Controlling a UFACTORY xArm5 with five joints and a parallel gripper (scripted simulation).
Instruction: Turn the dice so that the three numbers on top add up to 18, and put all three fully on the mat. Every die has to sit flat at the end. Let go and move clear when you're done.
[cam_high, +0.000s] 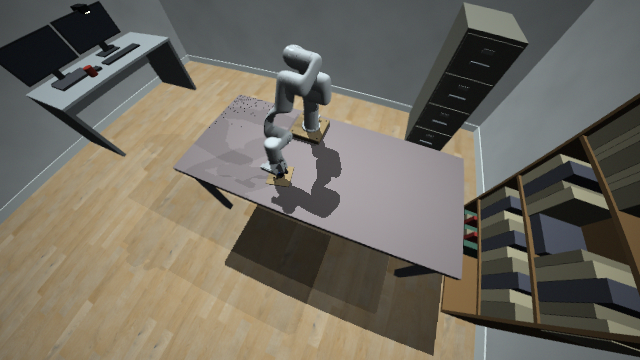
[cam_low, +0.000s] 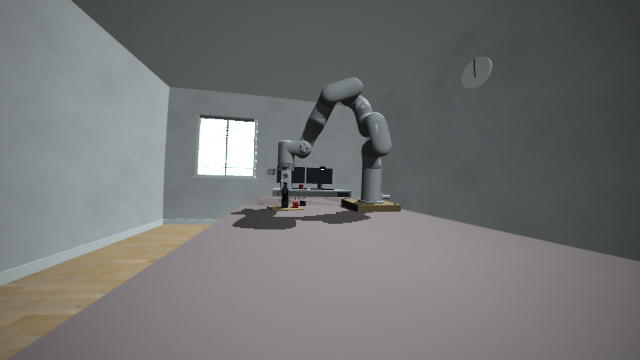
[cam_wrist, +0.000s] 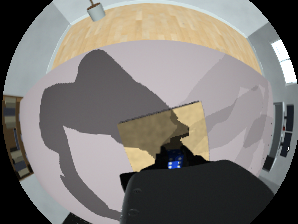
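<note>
Now: the blue die 1 cm below my hand. Round my hand: tan mat: 2 cm below; black die: 8 cm behind, 11 cm to the right, 1 cm below; red die: 5 cm behind, 1 cm to the right, 1 cm below.
</note>
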